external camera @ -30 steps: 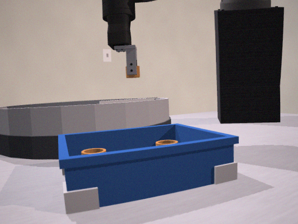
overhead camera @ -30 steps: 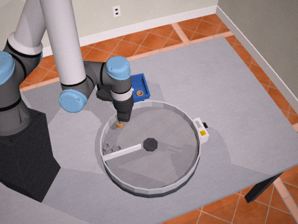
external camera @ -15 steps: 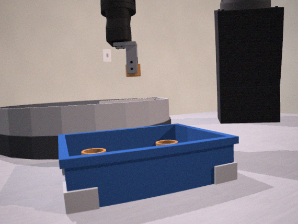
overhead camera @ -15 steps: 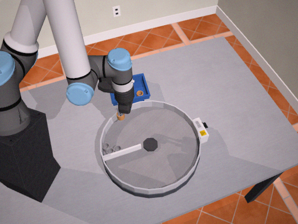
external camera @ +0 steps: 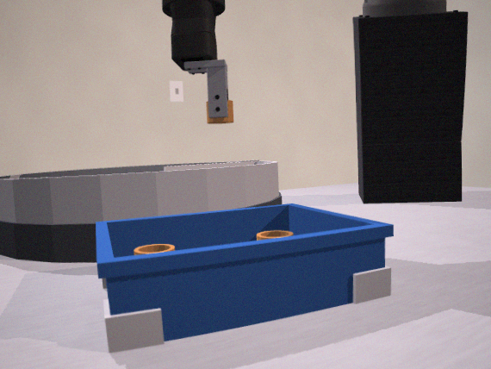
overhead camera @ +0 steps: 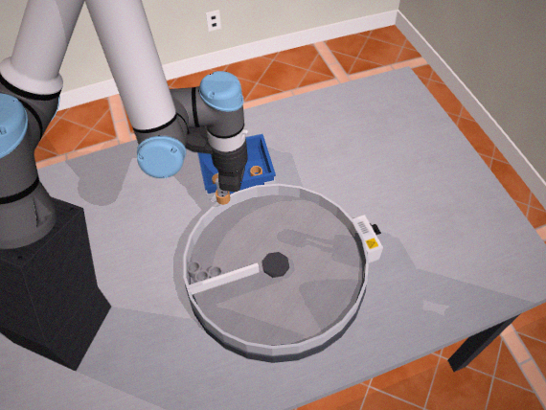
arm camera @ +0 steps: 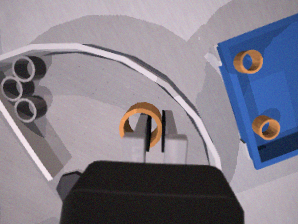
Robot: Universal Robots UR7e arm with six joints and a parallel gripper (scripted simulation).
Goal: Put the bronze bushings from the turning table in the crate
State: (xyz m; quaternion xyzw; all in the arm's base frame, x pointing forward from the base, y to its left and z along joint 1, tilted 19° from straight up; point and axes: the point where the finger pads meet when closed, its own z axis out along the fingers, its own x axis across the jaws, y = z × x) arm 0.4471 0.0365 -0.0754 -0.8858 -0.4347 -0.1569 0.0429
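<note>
The blue crate is 9 cm ahead of my hand, 16 cm to the left of it and 14 cm below it. Round my hand: turning table (4 cm ahead, 18 cm to the right, 11 cm below).
</note>
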